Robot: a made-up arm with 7 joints.
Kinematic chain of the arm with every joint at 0, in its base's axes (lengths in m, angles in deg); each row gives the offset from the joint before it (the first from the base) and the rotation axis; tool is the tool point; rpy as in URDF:
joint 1: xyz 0 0 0.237 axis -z
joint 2: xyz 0 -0.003 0.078 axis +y
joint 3: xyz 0 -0.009 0.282 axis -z
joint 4: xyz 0 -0.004 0.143 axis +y
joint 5: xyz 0 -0.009 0.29 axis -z
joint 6: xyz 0 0 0.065 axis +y
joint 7: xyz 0 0 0.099 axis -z
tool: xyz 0 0 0 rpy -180 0 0
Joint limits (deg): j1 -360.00..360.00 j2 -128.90..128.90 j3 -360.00..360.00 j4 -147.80..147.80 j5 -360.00..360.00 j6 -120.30..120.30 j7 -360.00..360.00
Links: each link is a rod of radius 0.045 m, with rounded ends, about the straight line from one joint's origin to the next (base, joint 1, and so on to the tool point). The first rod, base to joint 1, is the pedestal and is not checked.
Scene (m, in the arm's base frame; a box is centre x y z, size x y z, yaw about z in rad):
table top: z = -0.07
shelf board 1: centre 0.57 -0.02 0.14 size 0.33 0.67 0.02 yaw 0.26
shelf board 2: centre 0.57 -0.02 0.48 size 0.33 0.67 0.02 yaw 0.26
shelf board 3: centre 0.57 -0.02 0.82 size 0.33 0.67 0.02 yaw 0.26
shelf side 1: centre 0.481 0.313 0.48 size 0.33 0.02 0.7 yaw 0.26
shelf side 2: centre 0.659 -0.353 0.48 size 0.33 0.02 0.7 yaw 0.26
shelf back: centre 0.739 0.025 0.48 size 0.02 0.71 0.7 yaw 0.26
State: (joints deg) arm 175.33 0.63 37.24 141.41 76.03 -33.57 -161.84
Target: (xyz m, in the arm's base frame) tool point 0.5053 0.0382 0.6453
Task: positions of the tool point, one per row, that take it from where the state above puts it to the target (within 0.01 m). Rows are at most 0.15 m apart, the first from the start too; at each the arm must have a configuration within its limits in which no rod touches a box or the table.
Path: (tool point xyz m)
1: -0.2033 0.2057 0.4677
2: -0.1086 0.2523 0.5283
3: 0.0074 0.2550 0.5804
4: 0.1238 0.2063 0.6196
5: 0.2178 0.1088 0.6422
6: 0.2697 -0.0244 0.6453
7: 0.3595 -0.0022 0.6481
8: 0.4390 0.0201 0.6450
9: 0.5053 0.0382 0.6453

